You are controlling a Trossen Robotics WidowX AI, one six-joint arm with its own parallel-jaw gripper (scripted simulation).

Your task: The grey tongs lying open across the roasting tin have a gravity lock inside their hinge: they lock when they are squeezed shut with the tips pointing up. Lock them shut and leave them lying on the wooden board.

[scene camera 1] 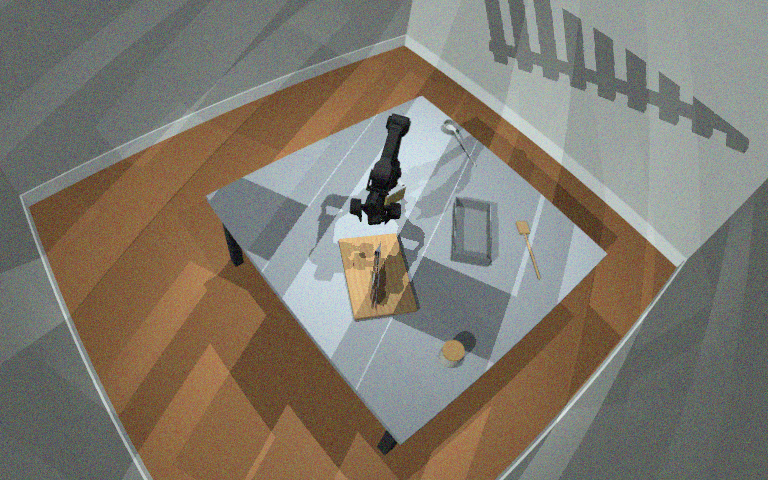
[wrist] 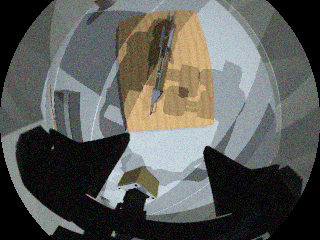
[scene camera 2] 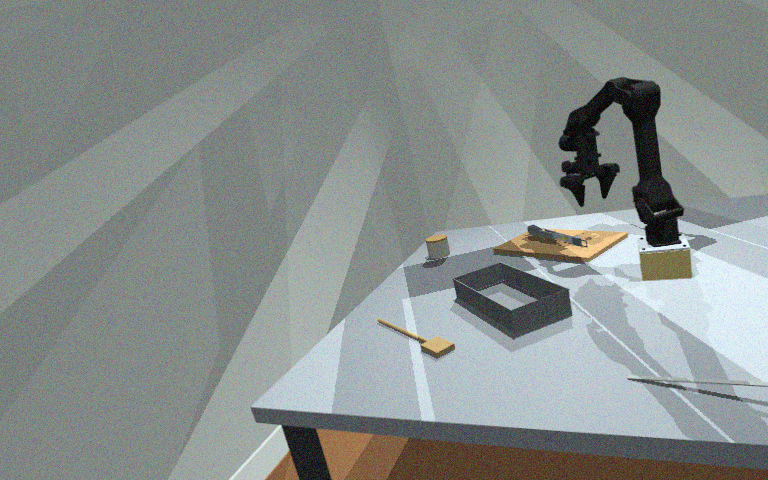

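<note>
Gripper open, holding nothing; my gripper is also visible in the wrist view. A wooden board and a roasting tin are present as well.
</note>
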